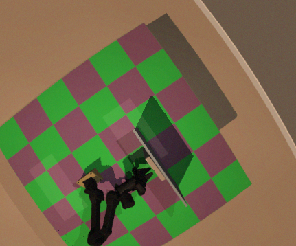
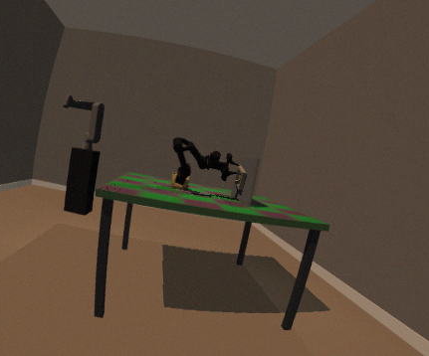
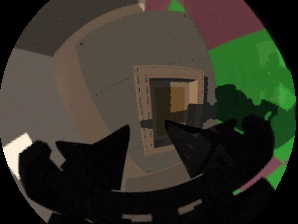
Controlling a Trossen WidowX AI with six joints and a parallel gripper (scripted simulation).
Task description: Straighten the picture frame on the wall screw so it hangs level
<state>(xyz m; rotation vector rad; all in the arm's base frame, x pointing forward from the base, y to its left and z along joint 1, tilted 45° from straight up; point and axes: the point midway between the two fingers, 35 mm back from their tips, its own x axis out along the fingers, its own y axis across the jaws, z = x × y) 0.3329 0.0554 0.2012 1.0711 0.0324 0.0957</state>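
The picture frame is 30 mm ahead of my gripper tip, 10 mm to the left of it and 50 mm below it. Also, from my gripper tip: grey wall panel: 40 mm ahead, 60 mm below.
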